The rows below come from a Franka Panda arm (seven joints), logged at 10 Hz.
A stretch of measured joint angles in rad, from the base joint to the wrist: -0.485, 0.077, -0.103, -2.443, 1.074, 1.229, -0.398; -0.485, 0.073, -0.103, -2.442, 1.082, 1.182, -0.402; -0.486, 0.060, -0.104, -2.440, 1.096, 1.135, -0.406; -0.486, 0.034, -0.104, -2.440, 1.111, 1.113, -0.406; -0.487, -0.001, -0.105, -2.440, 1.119, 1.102, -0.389; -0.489, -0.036, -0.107, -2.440, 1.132, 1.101, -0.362; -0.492, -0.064, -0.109, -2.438, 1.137, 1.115, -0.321; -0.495, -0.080, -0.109, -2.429, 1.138, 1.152, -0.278; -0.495, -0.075, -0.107, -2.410, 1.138, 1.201, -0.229; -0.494, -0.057, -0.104, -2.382, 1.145, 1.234, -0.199
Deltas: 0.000, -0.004, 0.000, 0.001, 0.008, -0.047, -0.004; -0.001, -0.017, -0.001, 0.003, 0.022, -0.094, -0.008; -0.001, -0.043, -0.001, 0.003, 0.037, -0.116, -0.008; -0.002, -0.078, -0.002, 0.003, 0.045, -0.127, 0.009; -0.004, -0.113, -0.004, 0.003, 0.058, -0.128, 0.036; -0.007, -0.141, -0.006, 0.005, 0.063, -0.114, 0.077; -0.010, -0.157, -0.006, 0.014, 0.064, -0.077, 0.120; -0.010, -0.152, -0.004, 0.033, 0.064, -0.028, 0.169; -0.009, -0.134, -0.001, 0.061, 0.071, 0.005, 0.199
